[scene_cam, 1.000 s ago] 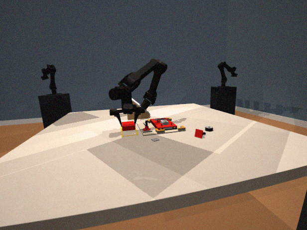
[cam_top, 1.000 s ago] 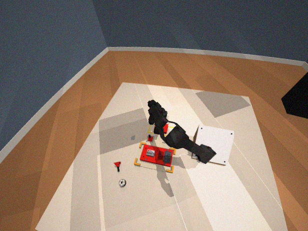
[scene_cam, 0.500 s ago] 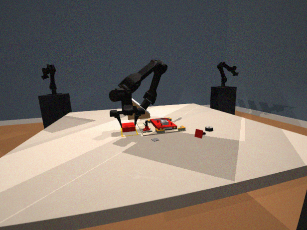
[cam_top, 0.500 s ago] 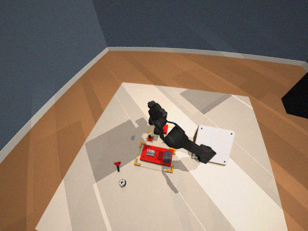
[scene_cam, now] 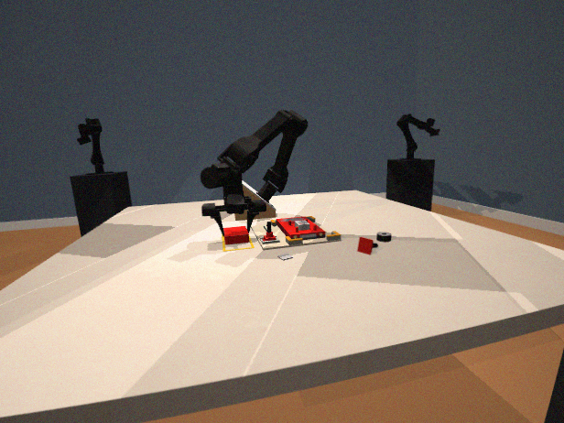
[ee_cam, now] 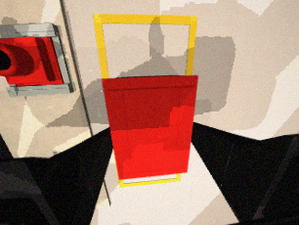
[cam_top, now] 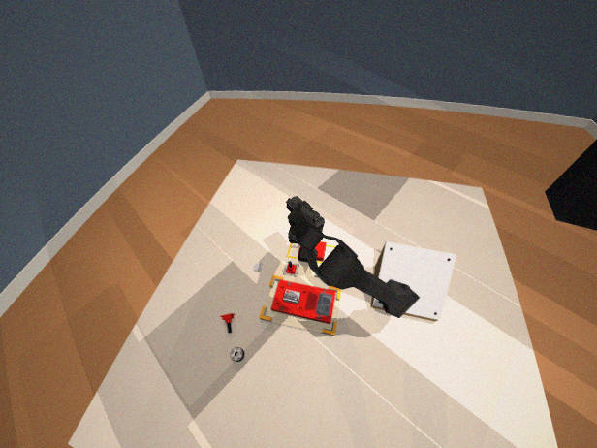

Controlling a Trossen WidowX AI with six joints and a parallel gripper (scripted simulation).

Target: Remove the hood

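My gripper tip is now right at the red hood. The rest, counted from my gripper tip: black-and-silver wheel (90 mm ahead, 430 mm to the left); small grey tile (170 mm ahead, 130 mm to the left, 10 mm below).
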